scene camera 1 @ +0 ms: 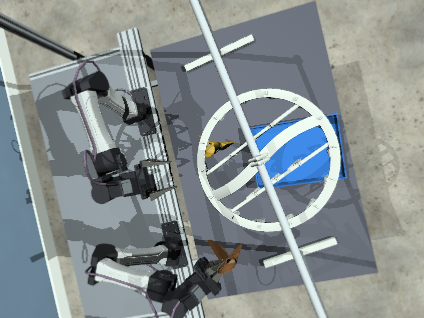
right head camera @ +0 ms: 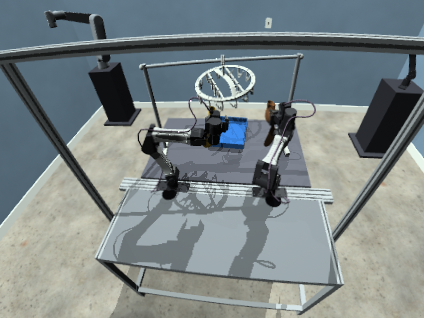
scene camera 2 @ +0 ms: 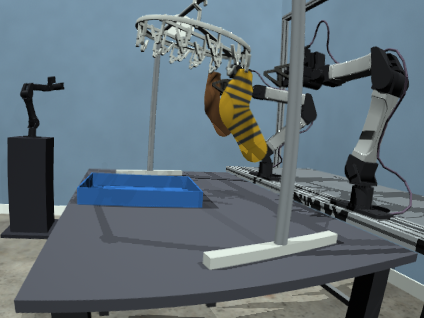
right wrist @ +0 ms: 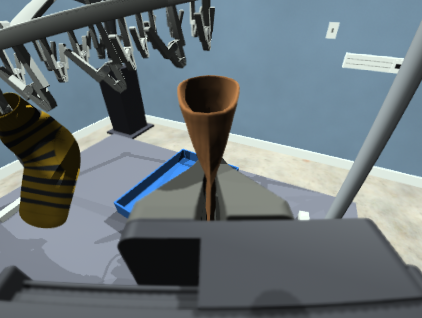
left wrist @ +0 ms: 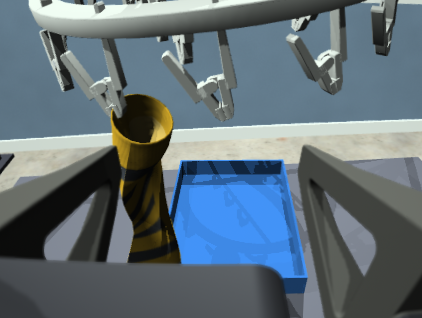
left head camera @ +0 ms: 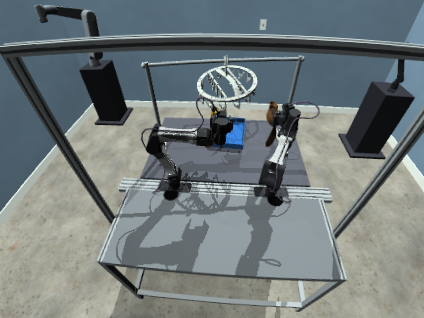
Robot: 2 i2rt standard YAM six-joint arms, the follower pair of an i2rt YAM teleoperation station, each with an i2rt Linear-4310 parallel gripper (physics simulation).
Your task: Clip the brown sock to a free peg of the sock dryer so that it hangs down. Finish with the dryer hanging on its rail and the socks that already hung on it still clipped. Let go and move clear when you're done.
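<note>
The brown sock (scene camera 1: 228,264) (scene camera 2: 212,102) (right wrist: 209,127) is held below its cuff, cuff up and open. My right gripper (right wrist: 210,159) is shut on it, outside the dryer's ring at the lower side in scene camera 1. My left gripper (scene camera 1: 172,175) (left wrist: 209,158) is open and empty, short of the ring's near side. The white round sock dryer (scene camera 1: 201,160) (scene camera 2: 220,34) (left wrist: 150,22) hangs on its rail (scene camera 1: 220,65). A yellow striped sock (scene camera 2: 242,112) (left wrist: 142,155) (right wrist: 47,170) hangs from one peg. An empty peg (left wrist: 215,95) is beside it in the left wrist view.
A blue tray (scene camera 2: 140,197) (left wrist: 295,285) (right wrist: 122,207) stands on the dark table below the dryer. Stand posts (scene camera 2: 295,125) (right wrist: 375,125) hold up the rail at both ends. More pegs line the ring and its crossbars.
</note>
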